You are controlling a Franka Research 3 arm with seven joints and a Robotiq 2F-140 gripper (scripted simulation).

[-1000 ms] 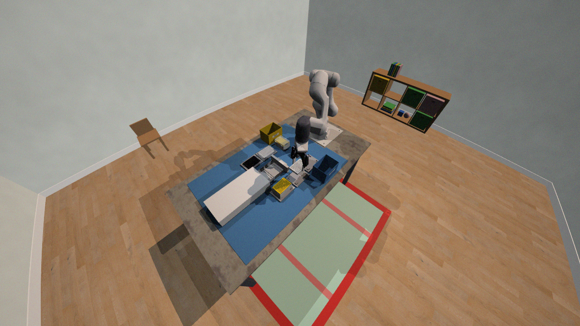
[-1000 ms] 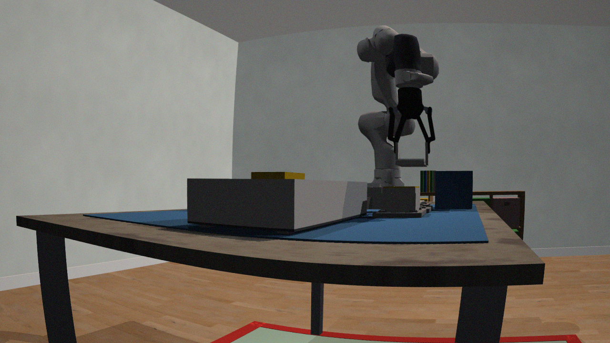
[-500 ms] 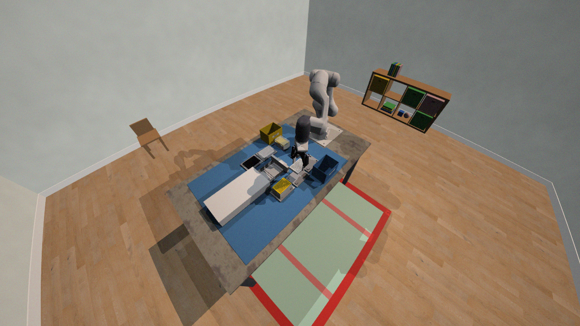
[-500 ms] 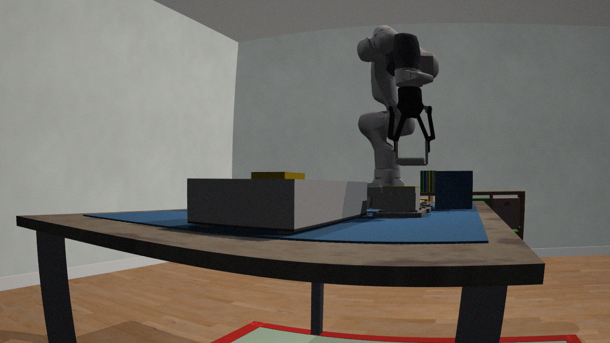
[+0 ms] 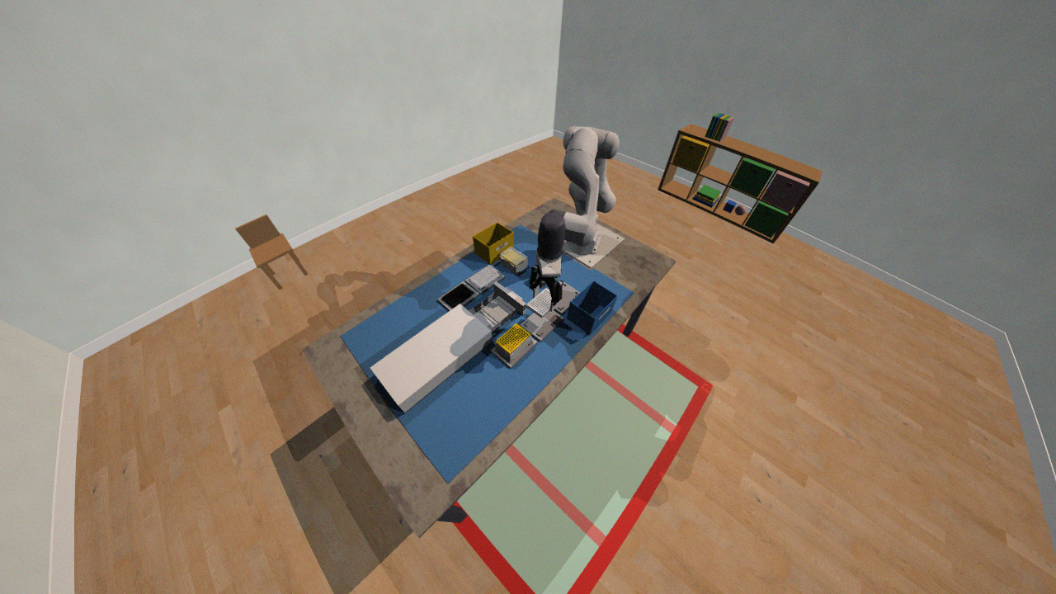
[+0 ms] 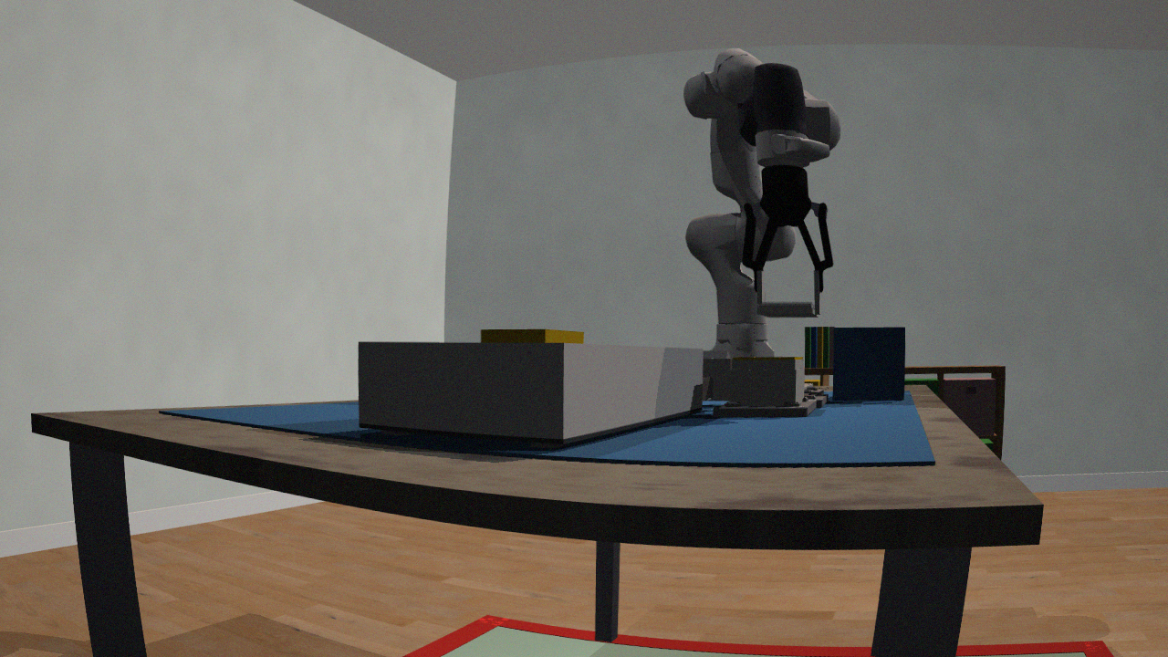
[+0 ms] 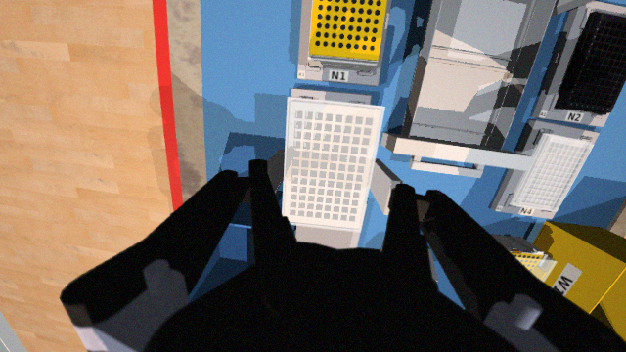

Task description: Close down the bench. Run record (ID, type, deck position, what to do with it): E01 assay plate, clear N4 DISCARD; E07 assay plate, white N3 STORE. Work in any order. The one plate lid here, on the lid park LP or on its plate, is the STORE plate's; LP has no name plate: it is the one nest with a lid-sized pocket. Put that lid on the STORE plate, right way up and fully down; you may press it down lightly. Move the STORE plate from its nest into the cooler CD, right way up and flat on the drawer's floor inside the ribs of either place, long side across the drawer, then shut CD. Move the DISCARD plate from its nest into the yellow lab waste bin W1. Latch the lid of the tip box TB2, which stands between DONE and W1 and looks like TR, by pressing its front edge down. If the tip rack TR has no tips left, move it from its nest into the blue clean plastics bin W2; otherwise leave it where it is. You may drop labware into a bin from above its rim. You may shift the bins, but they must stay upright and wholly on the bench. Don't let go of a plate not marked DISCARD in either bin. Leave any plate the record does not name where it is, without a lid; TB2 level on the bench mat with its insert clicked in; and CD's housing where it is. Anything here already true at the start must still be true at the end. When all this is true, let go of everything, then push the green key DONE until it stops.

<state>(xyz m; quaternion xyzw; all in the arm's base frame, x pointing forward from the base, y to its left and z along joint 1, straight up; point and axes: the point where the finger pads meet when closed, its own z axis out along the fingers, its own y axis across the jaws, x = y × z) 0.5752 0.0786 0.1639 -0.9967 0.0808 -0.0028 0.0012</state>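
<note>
Now: hand 90 mm short of the cooler drawer, 210 mm to the left of it and 140 mm above it. The rest, counted from my hand: nest N3: 160 mm below; plate lid: 10 mm below; white plate: 20 mm below.
</note>
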